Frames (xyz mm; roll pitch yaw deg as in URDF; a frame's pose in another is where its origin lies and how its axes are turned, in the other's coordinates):
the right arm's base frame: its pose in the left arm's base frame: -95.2 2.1 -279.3 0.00 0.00 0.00
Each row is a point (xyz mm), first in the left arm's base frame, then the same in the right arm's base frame.
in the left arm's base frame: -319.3 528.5 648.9
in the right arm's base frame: -224.1 526.4 928.2
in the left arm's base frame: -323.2 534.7 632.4
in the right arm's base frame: -228.0 532.6 911.7
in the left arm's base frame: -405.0 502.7 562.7
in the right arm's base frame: -309.8 500.6 842.0
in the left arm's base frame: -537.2 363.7 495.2
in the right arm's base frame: -442.0 361.6 774.5
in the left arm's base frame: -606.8 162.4 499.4
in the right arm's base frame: -511.6 160.3 778.7
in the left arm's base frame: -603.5 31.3 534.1
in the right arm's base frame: -508.3 29.2 813.4
